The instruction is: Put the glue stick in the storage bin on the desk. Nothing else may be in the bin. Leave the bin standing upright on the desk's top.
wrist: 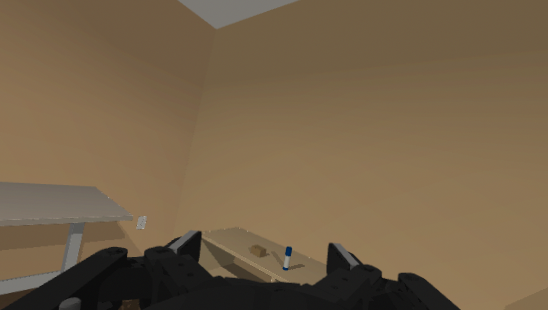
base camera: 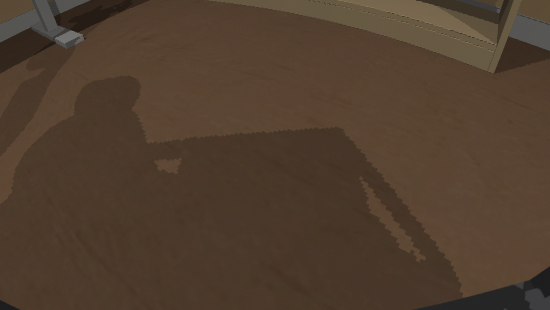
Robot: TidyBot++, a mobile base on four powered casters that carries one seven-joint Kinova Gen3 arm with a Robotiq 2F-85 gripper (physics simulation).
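Frame: origin at the arm's base, x ahead, y left, z up, level; centimetres.
Seen in the pictures: gripper, fingertip midpoint: [wrist: 264,251].
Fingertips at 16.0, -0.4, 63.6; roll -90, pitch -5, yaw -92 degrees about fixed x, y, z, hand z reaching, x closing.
A point is followed by its place in that frame, as x, y, z.
The glue stick [wrist: 287,258] @[112.8, -19.6, 27.2], white with a blue cap and blue base, stands upright on top of the wooden shelf unit [wrist: 235,257] in the wrist view. My gripper [wrist: 264,251] @[16.0, -0.4, 63.6] is open and empty; its fingers stand wide apart, and the glue stick shows between them, farther off on the shelf top. Part of the desk [wrist: 55,204] @[114.1, 96.8, 32.4] shows at the left of the wrist view. The storage bin does not show in either view.
A small brown block [wrist: 258,250] @[124.1, -5.5, 24.6] lies on the shelf top, left of the glue stick. In the base camera view the shelf unit's base [base camera: 400,42] @[86.3, -39.1, -39.4] stands at the upper right and a grey desk foot [base camera: 68,39] at the upper left. Walls rise behind.
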